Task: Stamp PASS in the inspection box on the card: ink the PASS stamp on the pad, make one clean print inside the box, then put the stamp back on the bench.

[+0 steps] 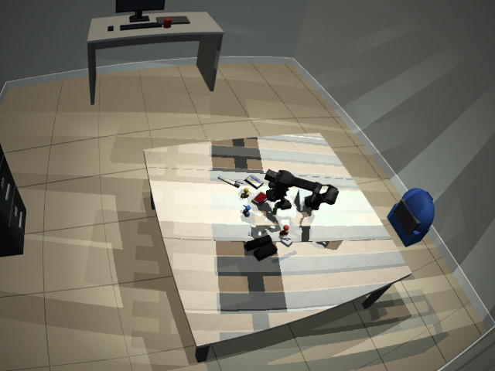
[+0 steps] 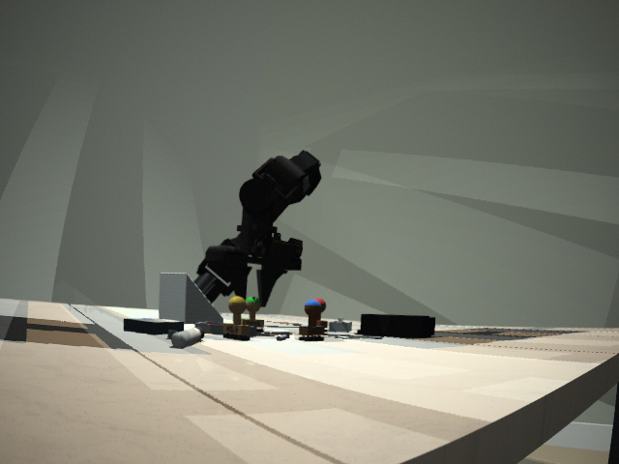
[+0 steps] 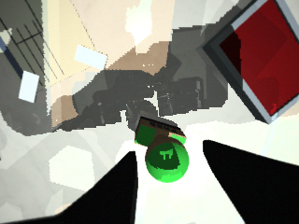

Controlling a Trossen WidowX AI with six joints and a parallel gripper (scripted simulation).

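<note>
My gripper tip is 3 cm above the green-knobbed stamp. The rest, counted from my gripper tip: cream paper card (11 cm ahead, 8 cm to the left, 5 cm below); then red ink pad (10 cm to the right, 4 cm below, 4 cm ahead); then red-knobbed stamp (16 cm to the left, 3 cm below, 2 cm ahead).
</note>
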